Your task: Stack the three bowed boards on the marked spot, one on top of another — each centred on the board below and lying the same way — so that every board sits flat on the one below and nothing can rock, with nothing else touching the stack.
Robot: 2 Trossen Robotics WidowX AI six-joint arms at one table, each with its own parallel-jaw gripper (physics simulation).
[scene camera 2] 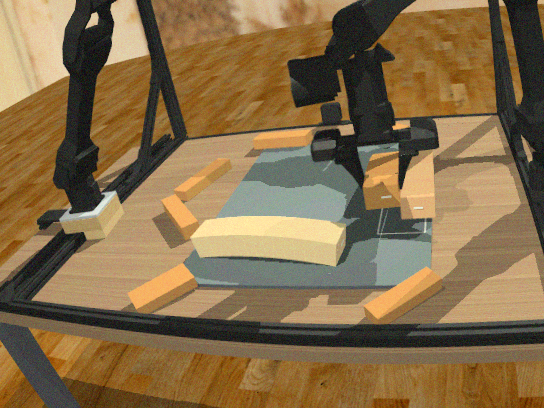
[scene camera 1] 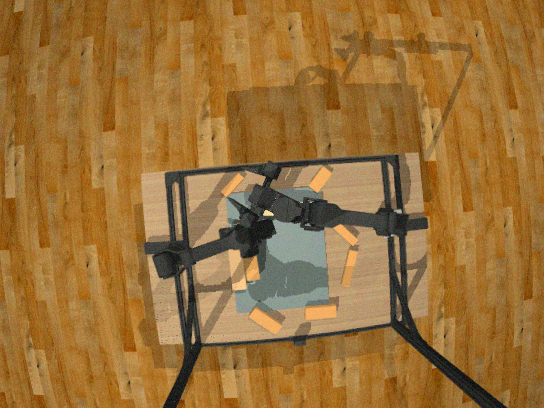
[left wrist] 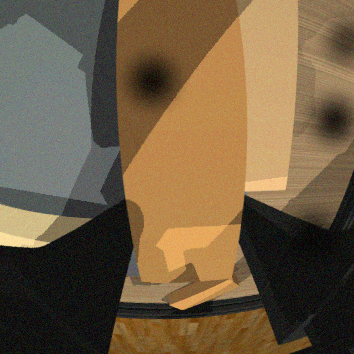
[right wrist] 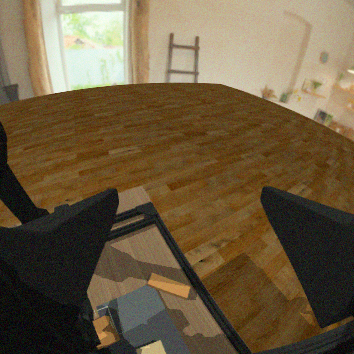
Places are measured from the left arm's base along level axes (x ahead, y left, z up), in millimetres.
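Where they show: left gripper, between the fingertips: (scene camera 2: pixel 383 190) (left wrist: pixel 182 199) (right wrist: pixel 95 336); right gripper, between the fingertips: (scene camera 1: pixel 234 182) (right wrist: pixel 190 194); right arm's base, origin of its link: (scene camera 2: pixel 87 204).
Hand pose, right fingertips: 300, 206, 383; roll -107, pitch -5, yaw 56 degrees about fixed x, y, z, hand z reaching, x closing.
Observation:
After its pixels a point has its place, as x, y, z.
My left gripper (scene camera 2: pixel 382 182) {289, 44, 45} (left wrist: pixel 182 199) {289, 44, 45} is shut on an orange bowed board (scene camera 2: pixel 380 198) {292, 84, 53} (left wrist: pixel 185 125) {288, 1, 64} (scene camera 1: pixel 253 271) {291, -116, 34}, low over the mat. A lighter orange bowed board (scene camera 2: pixel 419 192) {233, 29, 28} (left wrist: pixel 270 100) {226, -12, 24} (scene camera 1: pixel 237 272) {227, -112, 24} lies alongside, at its right in scene camera 2, over the mat's edge; whether they touch is unclear. White lines of the marked spot (scene camera 2: pixel 400 233) {267, 78, -14} show in front of both boards. A pale yellow bowed board (scene camera 2: pixel 270 240) {454, 134, 27} (left wrist: pixel 30 230) {433, 84, 24} (right wrist: pixel 152 347) {361, 131, 27} lies crosswise on the mat, mostly hidden in scene camera 1. My right gripper (right wrist: pixel 190 194) {300, 206, 383} is open and empty.
Small orange blocks surround the blue-grey mat (scene camera 1: pixel 300 240) {499, -30, -14} (scene camera 2: pixel 280 195) {491, -81, -14}, including one block (scene camera 2: pixel 404 295) {261, 243, 1} at front right, one block (scene camera 2: pixel 162 287) {613, 207, 2} at front left and one block (scene camera 2: pixel 285 139) {522, -318, 5} behind. A dark frame (scene camera 2: pixel 210 327) {507, 291, 0} borders the table. The right arm reaches over the mat in scene camera 1.

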